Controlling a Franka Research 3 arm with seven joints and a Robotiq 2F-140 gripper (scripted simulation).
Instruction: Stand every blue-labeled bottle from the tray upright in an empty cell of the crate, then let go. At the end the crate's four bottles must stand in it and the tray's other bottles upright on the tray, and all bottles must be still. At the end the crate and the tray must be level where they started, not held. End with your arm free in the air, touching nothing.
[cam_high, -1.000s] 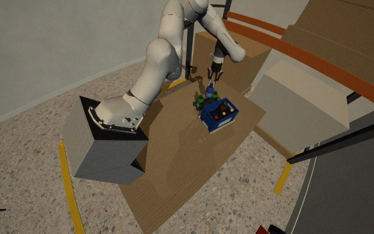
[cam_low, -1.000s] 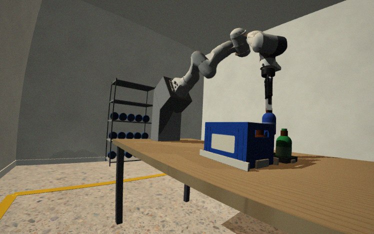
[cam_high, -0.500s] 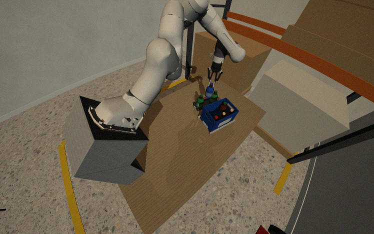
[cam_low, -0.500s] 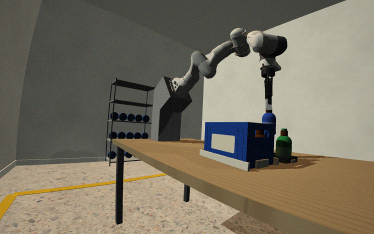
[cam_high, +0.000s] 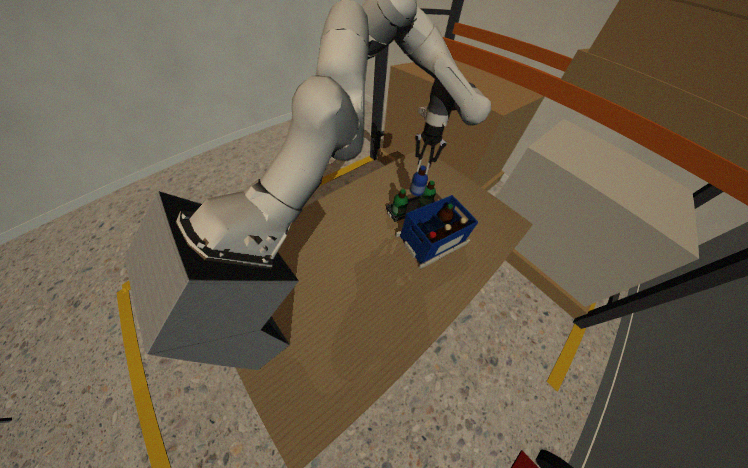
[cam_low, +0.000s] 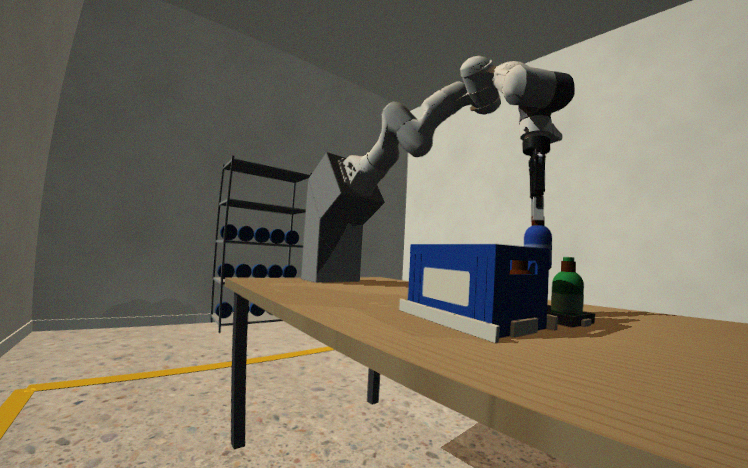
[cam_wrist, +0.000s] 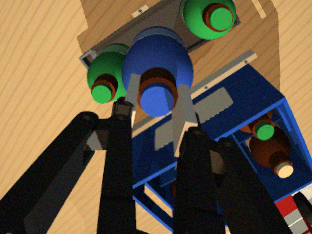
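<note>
My gripper is now 90 mm above the blue-labeled bottle. From my hand the other things lie so: dark tray (280 mm below); then crate (120 mm behind, 190 mm to the right, 210 mm below).
</note>
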